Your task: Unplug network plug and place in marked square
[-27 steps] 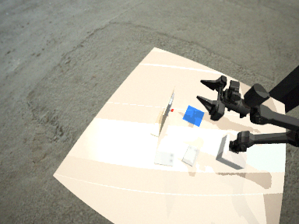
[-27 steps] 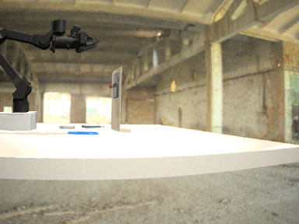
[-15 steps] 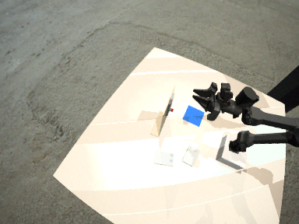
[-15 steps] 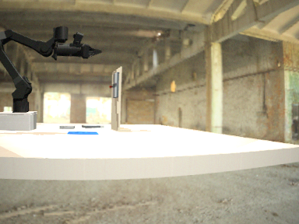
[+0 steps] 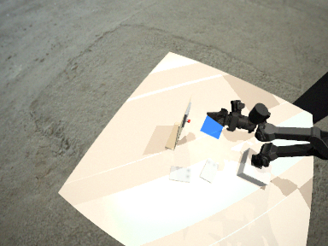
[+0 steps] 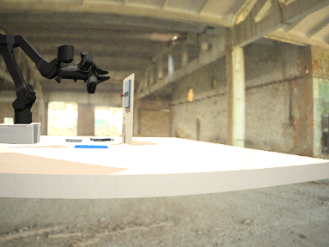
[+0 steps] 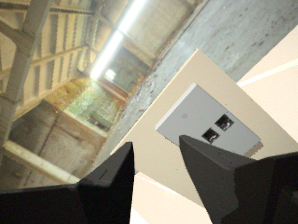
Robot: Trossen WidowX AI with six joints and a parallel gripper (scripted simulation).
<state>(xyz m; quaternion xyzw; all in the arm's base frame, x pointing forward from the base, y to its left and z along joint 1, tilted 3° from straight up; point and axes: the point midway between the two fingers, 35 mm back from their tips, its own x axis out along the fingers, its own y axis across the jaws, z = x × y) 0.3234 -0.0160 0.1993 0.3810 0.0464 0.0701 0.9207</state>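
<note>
Now: gripper tip 70 mm short of the red network plug, 10 mm to the right of it and 80 mm above it. The rest, counted from my gripper tip: panel 90 mm ahead, 160 mm below; blue marked square 80 mm behind, 130 mm to the right, 280 mm below.
</note>
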